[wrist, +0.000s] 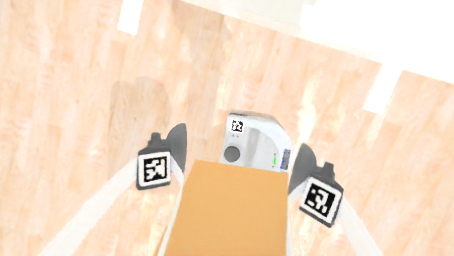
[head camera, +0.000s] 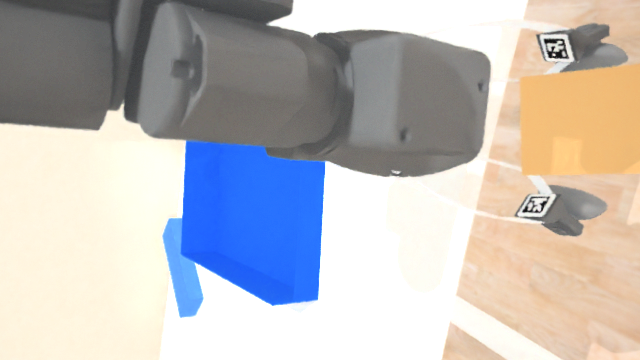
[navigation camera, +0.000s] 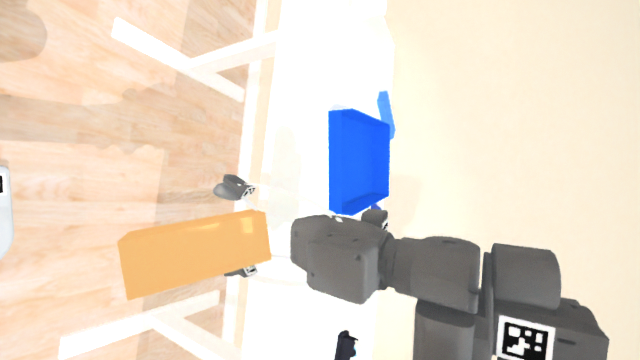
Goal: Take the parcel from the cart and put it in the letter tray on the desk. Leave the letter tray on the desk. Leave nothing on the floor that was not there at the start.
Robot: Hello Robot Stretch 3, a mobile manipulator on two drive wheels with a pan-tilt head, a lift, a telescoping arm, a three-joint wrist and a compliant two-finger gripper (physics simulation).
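Seen in the pictures: gripper, fingertip midpoint: (wrist: 239, 150); robot's base, link origin: (wrist: 234, 145).
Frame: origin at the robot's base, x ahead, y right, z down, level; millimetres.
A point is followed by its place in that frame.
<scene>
The orange parcel (head camera: 580, 112) @(x -27, y 198, z -1050 mm) (navigation camera: 195, 257) @(x -30, y 159, z -1026 mm) (wrist: 230, 215) @(x -22, y 233, z -1044 mm) is between the two fingers of my gripper (head camera: 587, 127) @(x -22, y 240, z -961 mm) (navigation camera: 236, 230) @(x -22, y 240, z -961 mm) (wrist: 239, 150) @(x -22, y 240, z -961 mm), which is shut on it. The parcel is held up off the floor, beside the front edge of the white desk (head camera: 370, 280) @(x 138, y 472, z -950 mm) (navigation camera: 305, 75) @(x 244, y 467, z -950 mm) (wrist: 380, 30) @(x -112, y 346, z -950 mm). The blue letter tray (head camera: 306, 235) @(x 106, y 574, z -972 mm) (navigation camera: 339, 165) @(x 55, y 575, z -980 mm) stands on the desk, and its visible inside is empty. My wrist hides part of the tray in the head view and lies between tray and parcel. The cart does not show.
A light blue bar (head camera: 185, 270) @(x 253, y 1012, z -972 mm) (navigation camera: 386, 115) @(x 250, y 1015, z -976 mm) lies behind the tray by the cream wall (head camera: 75, 240) @(x 219, y 1193, z -1140 mm) (navigation camera: 515, 125) @(x 208, y 1191, z -1419 mm). A small dark object (navigation camera: 345, 345) @(x -466, y 649, z -973 mm) is on the desk, past my wrist from the tray. White desk legs (navigation camera: 150, 40) stand on the wooden floor. My base (wrist: 255, 142) @(x -93, y 69, z -160 mm) shows beyond the parcel.
</scene>
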